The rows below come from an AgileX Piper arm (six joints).
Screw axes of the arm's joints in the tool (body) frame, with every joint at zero. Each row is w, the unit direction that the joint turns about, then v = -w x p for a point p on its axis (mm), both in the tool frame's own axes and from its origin. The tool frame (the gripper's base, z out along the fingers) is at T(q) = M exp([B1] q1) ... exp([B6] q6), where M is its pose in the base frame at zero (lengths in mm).
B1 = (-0.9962, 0, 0.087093, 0, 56.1, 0)
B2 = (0, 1, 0, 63.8, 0, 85)
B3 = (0, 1, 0, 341.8, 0, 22)
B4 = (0, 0, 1, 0, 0, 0)
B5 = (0, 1, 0, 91, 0, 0)
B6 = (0, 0, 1, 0, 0, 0)
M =
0.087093 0 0.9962 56.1
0 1 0 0
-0.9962 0 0.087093 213.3
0 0 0 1
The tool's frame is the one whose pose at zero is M.
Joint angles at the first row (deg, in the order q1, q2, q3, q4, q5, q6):
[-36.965, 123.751, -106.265, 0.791, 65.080, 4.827]
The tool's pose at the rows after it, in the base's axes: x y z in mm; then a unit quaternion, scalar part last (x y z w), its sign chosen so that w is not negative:
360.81 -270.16 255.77 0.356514 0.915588 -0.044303 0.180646
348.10 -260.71 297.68 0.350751 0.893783 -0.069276 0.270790
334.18 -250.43 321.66 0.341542 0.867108 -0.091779 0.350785
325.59 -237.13 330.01 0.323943 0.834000 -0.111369 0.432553
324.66 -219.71 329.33 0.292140 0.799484 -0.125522 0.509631
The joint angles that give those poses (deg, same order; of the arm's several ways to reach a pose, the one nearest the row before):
[-36.965, 117.892, -104.653, 0.804, 60.332, 5.319]
[-36.965, 110.351, -100.341, 0.803, 52.533, 5.586]
[-36.966, 103.712, -93.799, 0.804, 42.570, 5.651]
[-36.154, 98.245, -85.424, 0.803, 29.120, 5.793]
[-34.134, 94.575, -77.418, 0.802, 14.522, 5.359]

